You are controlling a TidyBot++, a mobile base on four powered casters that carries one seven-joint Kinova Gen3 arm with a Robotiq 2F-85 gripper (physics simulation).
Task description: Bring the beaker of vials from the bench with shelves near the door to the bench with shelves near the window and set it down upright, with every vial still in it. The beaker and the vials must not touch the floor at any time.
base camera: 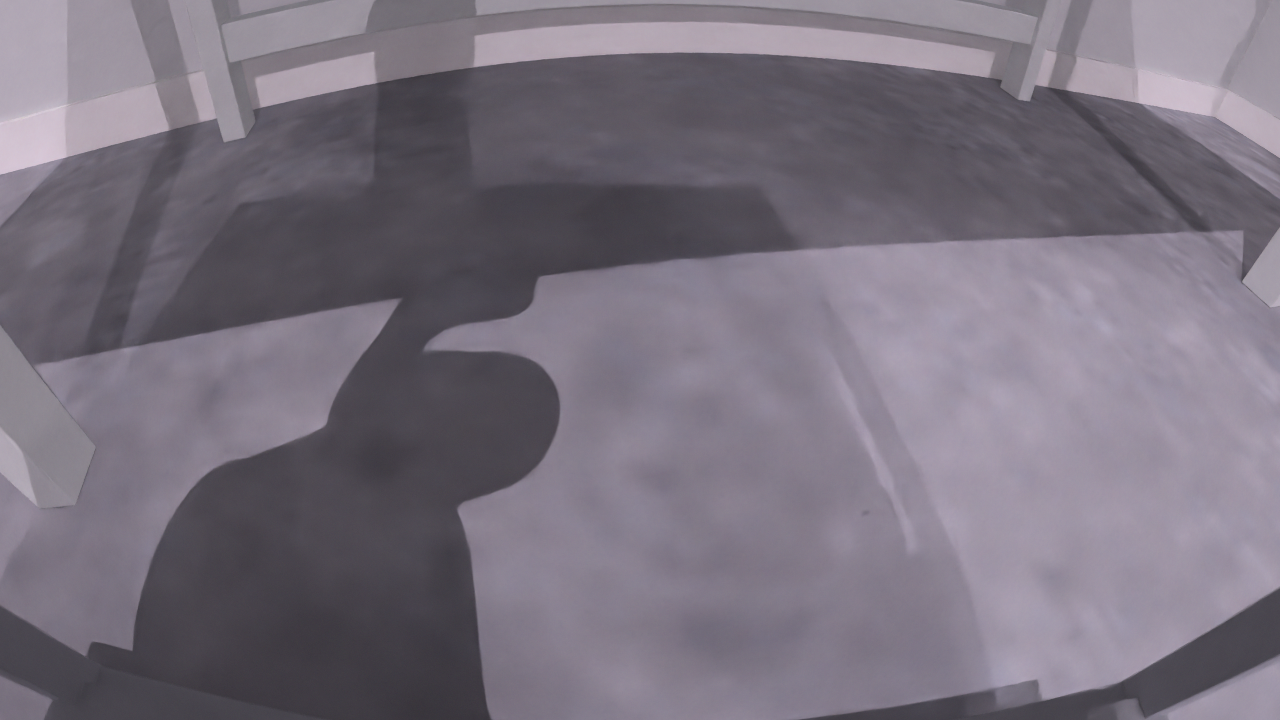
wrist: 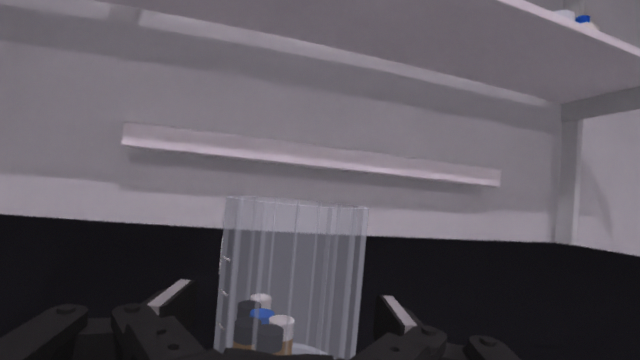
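The clear beaker (wrist: 320,270) stands upright on the black bench top (wrist: 475,290) in the wrist view, a little left of the middle. Several vials with white, dark grey and blue caps (wrist: 262,325) stand low inside it, toward its left side. The beaker's base is partly hidden by the gripper's body. My gripper (wrist: 286,308) is open, with one finger to the left of the beaker and one to the right. A gap shows between each fingertip and the beaker's wall, and nothing is held. The beaker does not show in the base camera view.
A shelf (wrist: 350,30) hangs above the bench, with small items at its right edge. A pale rail (wrist: 310,152) runs along the back panel. A shelf post (wrist: 567,175) stands at the right. In the base camera view, bench legs (base camera: 228,80) (base camera: 40,429) stand at both sides.
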